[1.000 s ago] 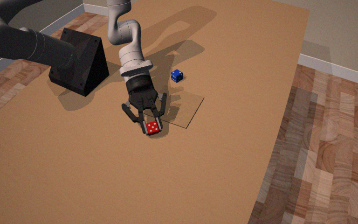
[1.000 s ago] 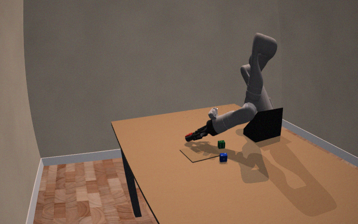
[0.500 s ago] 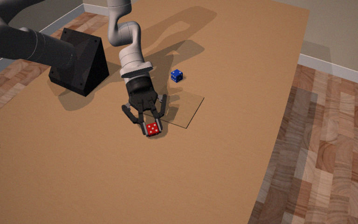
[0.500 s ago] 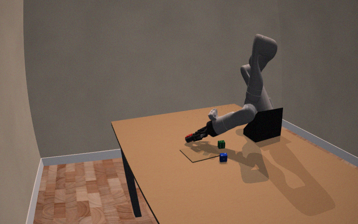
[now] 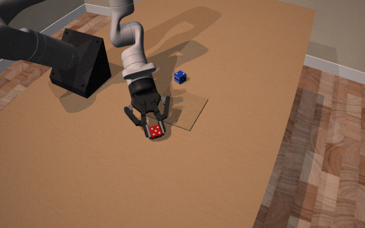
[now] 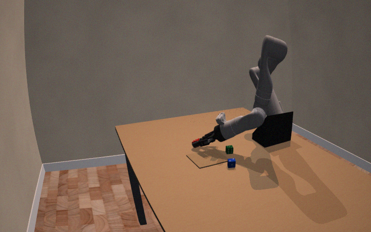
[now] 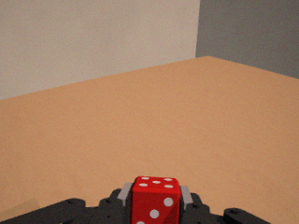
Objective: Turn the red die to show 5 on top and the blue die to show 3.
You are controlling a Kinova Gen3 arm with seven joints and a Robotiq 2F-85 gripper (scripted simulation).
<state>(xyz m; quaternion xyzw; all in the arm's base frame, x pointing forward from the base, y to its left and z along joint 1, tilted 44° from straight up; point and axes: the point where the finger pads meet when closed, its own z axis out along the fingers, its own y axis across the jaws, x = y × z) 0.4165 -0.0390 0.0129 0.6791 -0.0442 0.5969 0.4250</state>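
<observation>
Right now the red die is right at my hand. Also, from my hand: thin tan mat: 1 cm behind, 12 cm to the left, 2 cm below; blue die: 8 cm behind, 23 cm to the left, 1 cm below; green die: 12 cm behind, 10 cm to the left, 1 cm below.
</observation>
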